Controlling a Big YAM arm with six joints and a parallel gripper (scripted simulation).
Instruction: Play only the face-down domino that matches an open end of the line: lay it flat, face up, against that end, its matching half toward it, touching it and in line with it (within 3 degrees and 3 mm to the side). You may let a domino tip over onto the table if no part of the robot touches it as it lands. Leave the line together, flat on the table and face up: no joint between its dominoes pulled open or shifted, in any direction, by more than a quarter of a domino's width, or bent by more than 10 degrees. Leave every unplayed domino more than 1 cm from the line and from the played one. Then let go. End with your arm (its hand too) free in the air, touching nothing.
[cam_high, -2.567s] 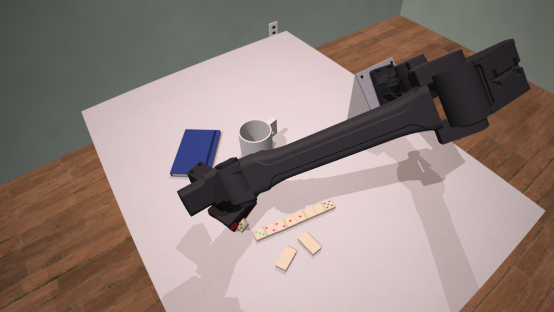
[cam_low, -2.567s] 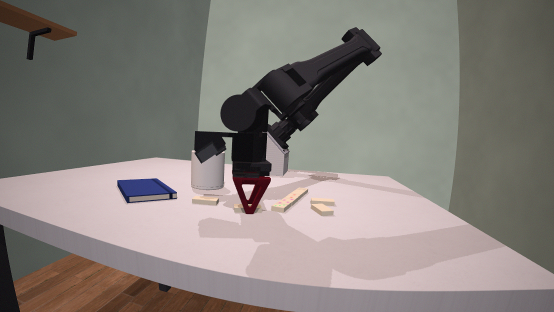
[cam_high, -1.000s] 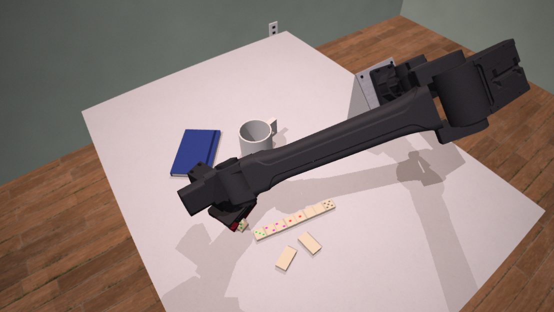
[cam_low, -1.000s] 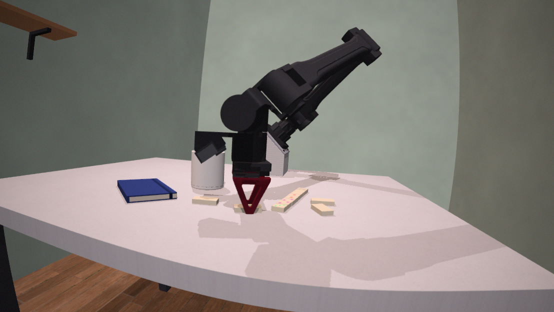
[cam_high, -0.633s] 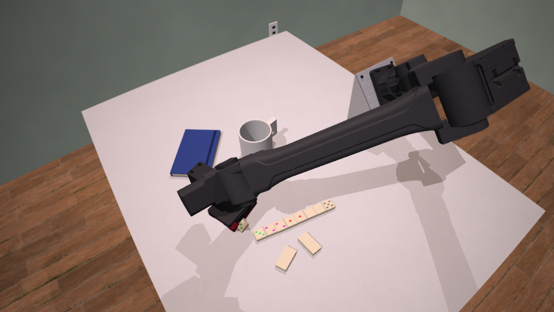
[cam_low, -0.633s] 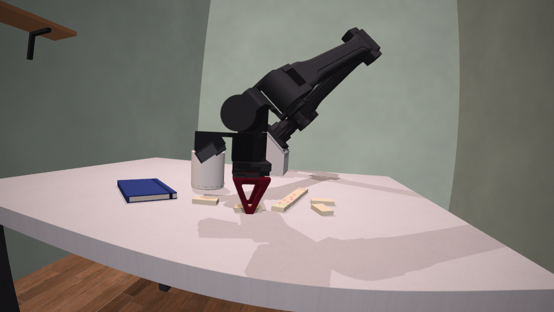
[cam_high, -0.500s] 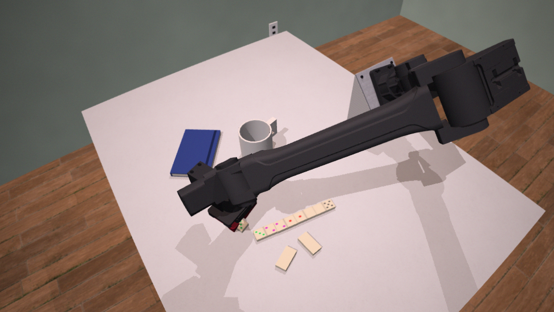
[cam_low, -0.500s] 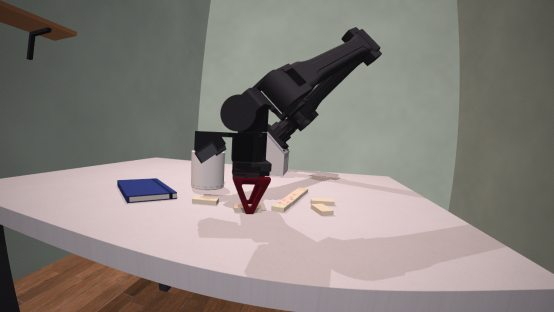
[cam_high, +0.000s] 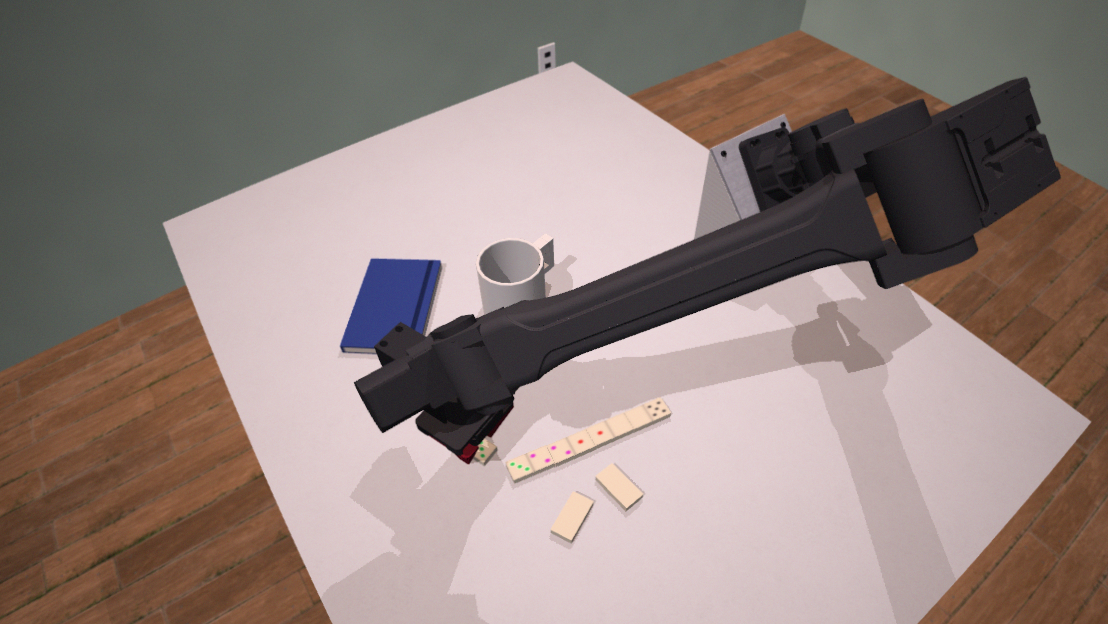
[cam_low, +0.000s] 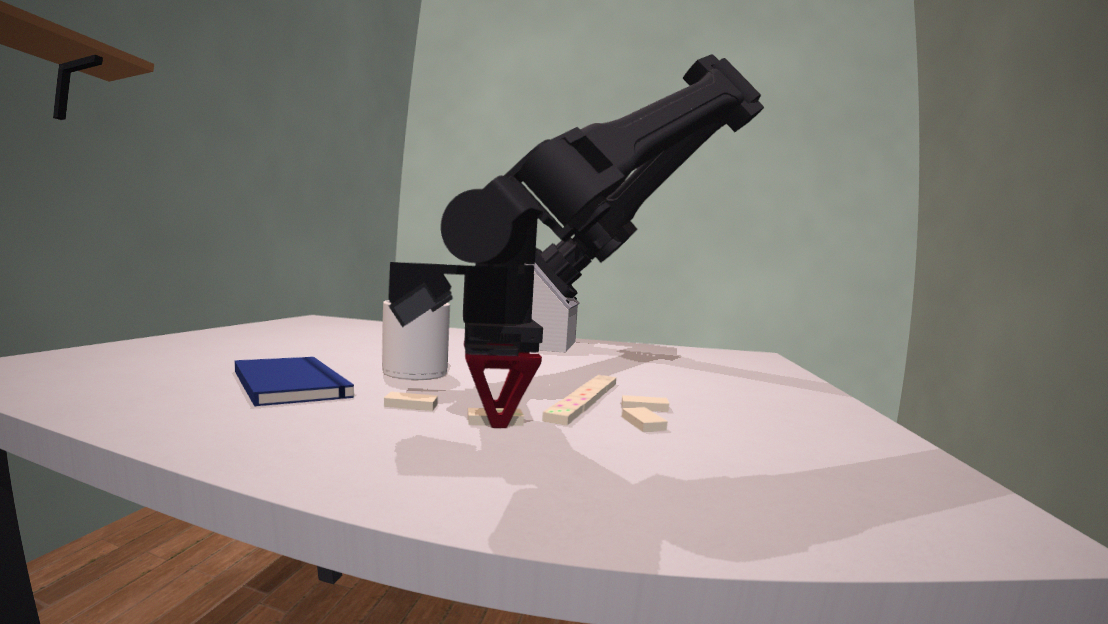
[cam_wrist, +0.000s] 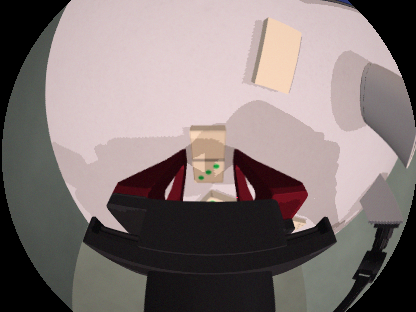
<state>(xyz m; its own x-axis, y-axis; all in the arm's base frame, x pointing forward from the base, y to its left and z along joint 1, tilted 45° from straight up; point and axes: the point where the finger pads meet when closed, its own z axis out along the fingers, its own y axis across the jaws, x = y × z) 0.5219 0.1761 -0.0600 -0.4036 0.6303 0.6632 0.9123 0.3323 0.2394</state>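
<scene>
Right now my hand is right at the domino. Round my hand: white mug (15 cm behind, 17 cm to the right, 3 cm above); blue notebook (27 cm to the right).
</scene>
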